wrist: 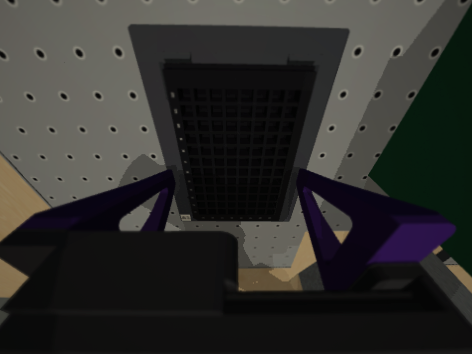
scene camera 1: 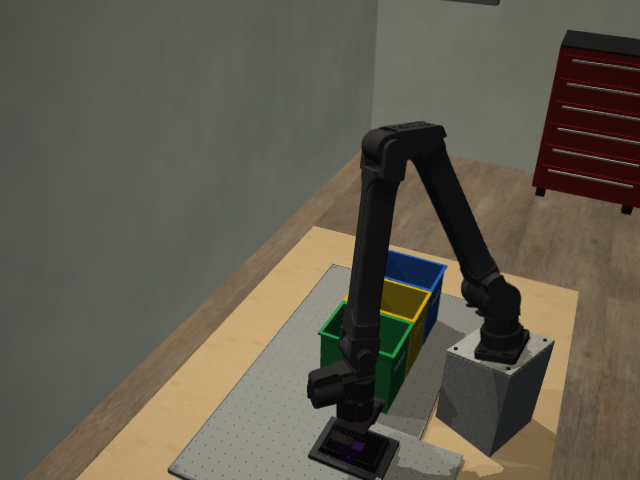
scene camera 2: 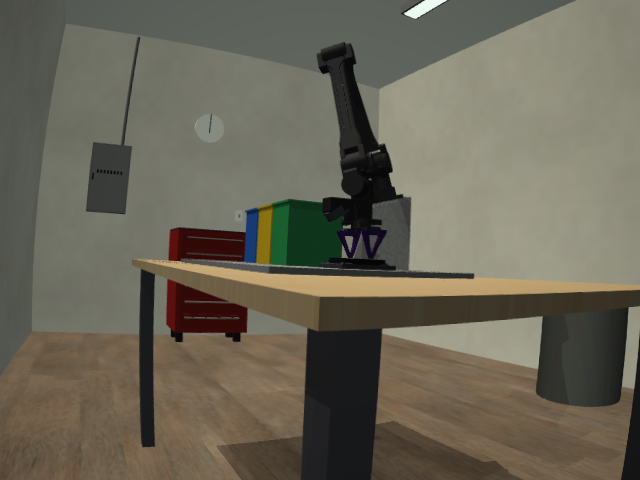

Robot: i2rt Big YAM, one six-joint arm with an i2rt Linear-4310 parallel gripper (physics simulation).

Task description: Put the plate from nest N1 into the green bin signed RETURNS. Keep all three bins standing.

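Pixels of known places: gripper, between the fingertips: [wrist: 235,176] [scene camera 1: 357,444] [scene camera 2: 360,258]; arm's base, origin of its link: [scene camera 1: 502,347] [scene camera 2: 385,203].
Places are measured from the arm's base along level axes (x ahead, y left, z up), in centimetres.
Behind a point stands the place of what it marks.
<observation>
The black well plate [wrist: 235,145] @(x 23.1, y 24.1, z -18.9 cm) lies flat in its dark grey nest [wrist: 240,42] [scene camera 1: 318,449] [scene camera 2: 385,267]. The nest's sign does not show; a small A1 tag shows at the plate's near left corner in the wrist view. My gripper [wrist: 235,176] @(x 20.6, y 23.9, z -18.7 cm) [scene camera 2: 361,257] @(x 20.6, y 23.9, z -18.7 cm) is open, pointing down just above the plate, with one purple finger at each long side and nothing held. The green bin [scene camera 1: 390,382] @(x 20.0, y 10.3, z -11.8 cm) [scene camera 2: 310,232] @(x 30.1, y 11.7, z -12.1 cm) stands upright beside the nest; part of it shows at the right in the wrist view. Its sign is too small to read.
The yellow bin [scene camera 1: 408,299] @(x 26.9, y -13.7, z -7.2 cm) [scene camera 2: 264,235] @(x 38.4, y -6.4, z -12.8 cm) and the blue bin [scene camera 1: 418,268] @(x 29.8, y -26.7, z -6.4 cm) [scene camera 2: 251,235] @(x 39.4, y -19.3, z -12.4 cm) stand upright in a row behind the green one. The grey arm pedestal [scene camera 1: 470,397] @(x 3.0, y 6.9, z -10.2 cm) stands beside them. A perforated grey board [scene camera 1: 248,413] @(x 46.8, y 27.2, z -21.5 cm) lies under the nest and bins on the wooden table [scene camera 1: 289,268] @(x 72.2, y -28.1, z -22.7 cm).
</observation>
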